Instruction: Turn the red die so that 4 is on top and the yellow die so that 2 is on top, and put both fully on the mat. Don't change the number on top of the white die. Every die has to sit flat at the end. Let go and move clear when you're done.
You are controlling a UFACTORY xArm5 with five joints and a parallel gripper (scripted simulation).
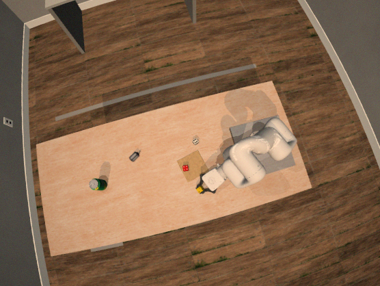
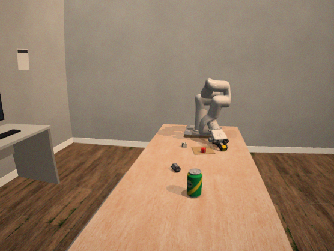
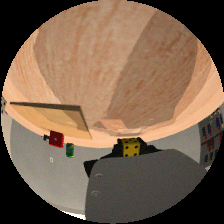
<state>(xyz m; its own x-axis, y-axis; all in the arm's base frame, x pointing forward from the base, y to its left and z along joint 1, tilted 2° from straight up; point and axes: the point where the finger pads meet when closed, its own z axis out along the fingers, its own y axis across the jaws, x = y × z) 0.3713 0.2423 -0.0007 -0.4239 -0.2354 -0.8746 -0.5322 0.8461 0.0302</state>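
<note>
Right now my hand is right at the yellow die. Also, from my hand: brown mat (30 mm ahead, 140 mm to the right, 20 mm below); white die (10 mm ahead, 280 mm to the right, 10 mm below); red die (80 mm ahead, 120 mm to the right, 10 mm below).
</note>
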